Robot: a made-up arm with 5 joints.
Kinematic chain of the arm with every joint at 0, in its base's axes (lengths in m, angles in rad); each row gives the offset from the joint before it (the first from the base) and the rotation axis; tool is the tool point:
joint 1: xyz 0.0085 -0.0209 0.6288 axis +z
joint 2: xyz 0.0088 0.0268 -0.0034 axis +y
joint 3: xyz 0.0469 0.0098 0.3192 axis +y
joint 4: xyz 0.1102 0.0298 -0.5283 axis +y
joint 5: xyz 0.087 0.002 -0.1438 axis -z
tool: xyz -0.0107 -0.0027 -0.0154
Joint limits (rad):
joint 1: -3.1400..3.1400
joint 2: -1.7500..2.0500
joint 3: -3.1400..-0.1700
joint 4: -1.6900..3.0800
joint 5: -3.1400..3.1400
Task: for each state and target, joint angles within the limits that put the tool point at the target. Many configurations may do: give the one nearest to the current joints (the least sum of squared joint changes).
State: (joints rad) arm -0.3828 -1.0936 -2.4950 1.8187 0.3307
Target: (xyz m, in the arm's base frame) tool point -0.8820 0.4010 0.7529
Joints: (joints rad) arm -0.3719 -1.6203 -2.9260 1.0102 0.3433
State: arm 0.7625 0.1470 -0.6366 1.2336 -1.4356
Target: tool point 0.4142 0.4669 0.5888
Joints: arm 0.7864 -0.0060 -1.0011 1.1033 -1.4431
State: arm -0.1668 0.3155 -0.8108 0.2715 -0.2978
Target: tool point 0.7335 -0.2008 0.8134
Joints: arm -0.3272 -0.0483 -1.1169 0.1944 -0.3017
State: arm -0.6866 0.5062 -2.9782 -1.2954 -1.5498
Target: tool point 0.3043 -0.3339 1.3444
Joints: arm -0.9479 0.6949 -2.9504 -1.4643 -1.5558
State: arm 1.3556 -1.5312 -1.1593 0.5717 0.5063
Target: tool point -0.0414 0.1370 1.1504
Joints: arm 1.4326 -1.6848 -0.6633 0.8434 0.5019
